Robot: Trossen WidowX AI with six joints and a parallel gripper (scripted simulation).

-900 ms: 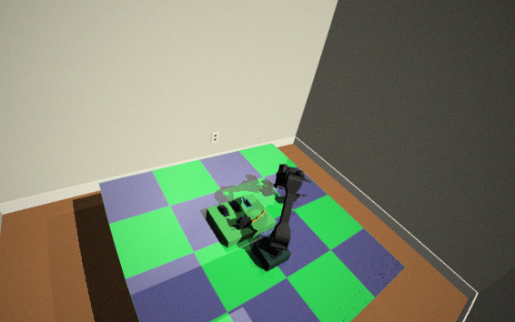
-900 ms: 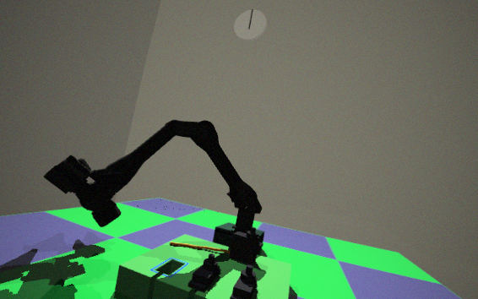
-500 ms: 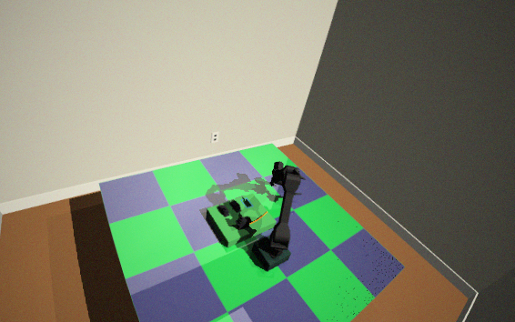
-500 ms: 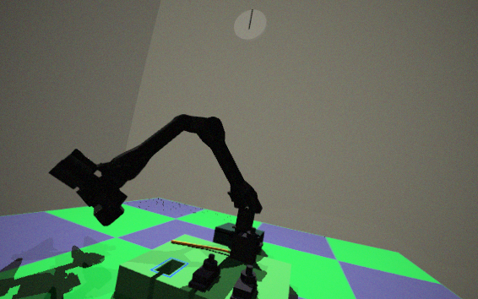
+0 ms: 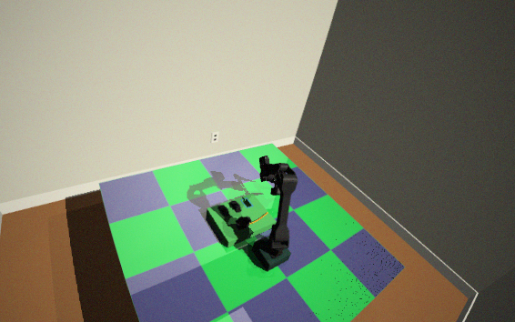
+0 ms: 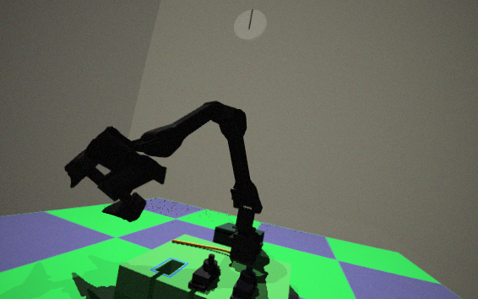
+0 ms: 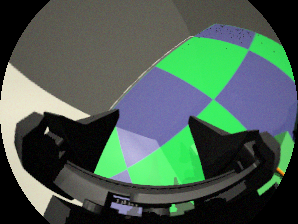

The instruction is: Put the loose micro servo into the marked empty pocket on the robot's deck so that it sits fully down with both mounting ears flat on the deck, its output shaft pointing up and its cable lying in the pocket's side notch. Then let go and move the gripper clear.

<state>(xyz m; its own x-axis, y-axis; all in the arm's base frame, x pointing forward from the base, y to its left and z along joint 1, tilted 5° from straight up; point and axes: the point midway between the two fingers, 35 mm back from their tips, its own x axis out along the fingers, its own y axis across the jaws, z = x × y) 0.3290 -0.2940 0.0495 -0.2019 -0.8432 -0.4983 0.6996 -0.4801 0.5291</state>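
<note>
My gripper tip is now 90 mm past the green robot deck, 330 mm to the right of it and 100 mm above it.
</note>
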